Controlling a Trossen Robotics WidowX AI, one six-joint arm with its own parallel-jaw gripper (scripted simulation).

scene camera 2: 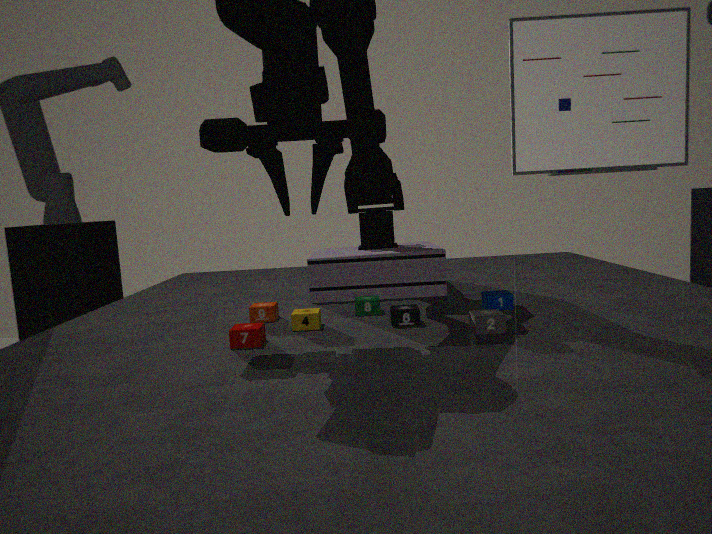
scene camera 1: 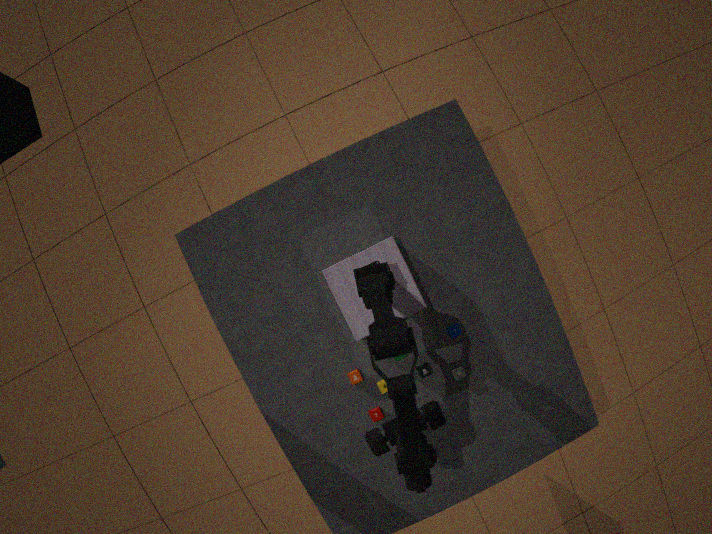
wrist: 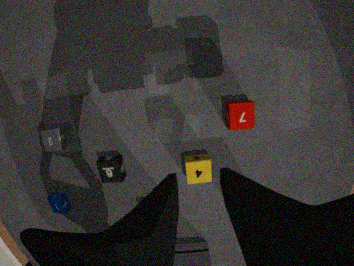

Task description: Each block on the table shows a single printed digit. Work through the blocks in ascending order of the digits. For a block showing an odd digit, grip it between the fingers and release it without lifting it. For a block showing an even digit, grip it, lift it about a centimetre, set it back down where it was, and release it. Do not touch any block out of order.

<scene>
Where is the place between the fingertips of my gripper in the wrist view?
198, 178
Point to a red 7 block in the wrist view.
239, 114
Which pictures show my gripper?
Scene camera 2, scene camera 1 and the wrist view: all of them.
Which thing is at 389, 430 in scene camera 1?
My gripper.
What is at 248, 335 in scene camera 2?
A red 7 block.
</scene>
